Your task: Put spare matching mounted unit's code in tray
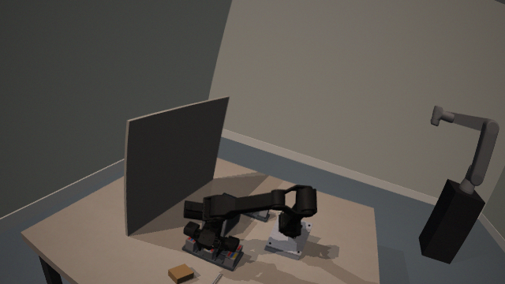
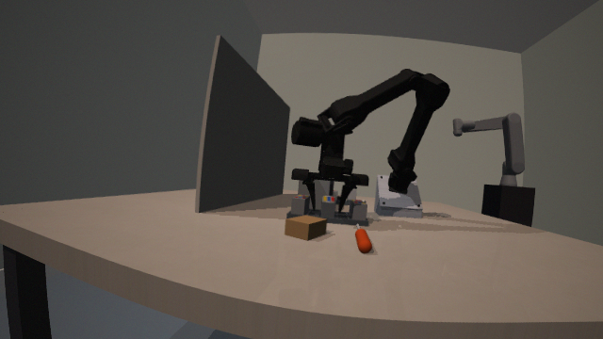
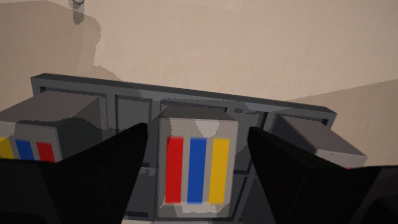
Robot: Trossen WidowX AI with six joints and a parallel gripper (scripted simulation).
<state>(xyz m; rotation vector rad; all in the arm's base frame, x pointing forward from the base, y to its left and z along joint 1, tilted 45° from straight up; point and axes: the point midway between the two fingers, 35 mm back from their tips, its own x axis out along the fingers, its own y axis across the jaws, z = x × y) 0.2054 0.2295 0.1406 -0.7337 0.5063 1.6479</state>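
Right now my gripper tip is 2 cm below the grey spare block and 1 cm to the left of it. Round my gripper tip: mounted unit: 22 cm to the right, 7 cm ahead, 3 cm above; then rack: 41 cm to the right, 2 cm below, 1 cm behind; then cardboard box: 15 cm to the left, 2 cm ahead, 1 cm below.
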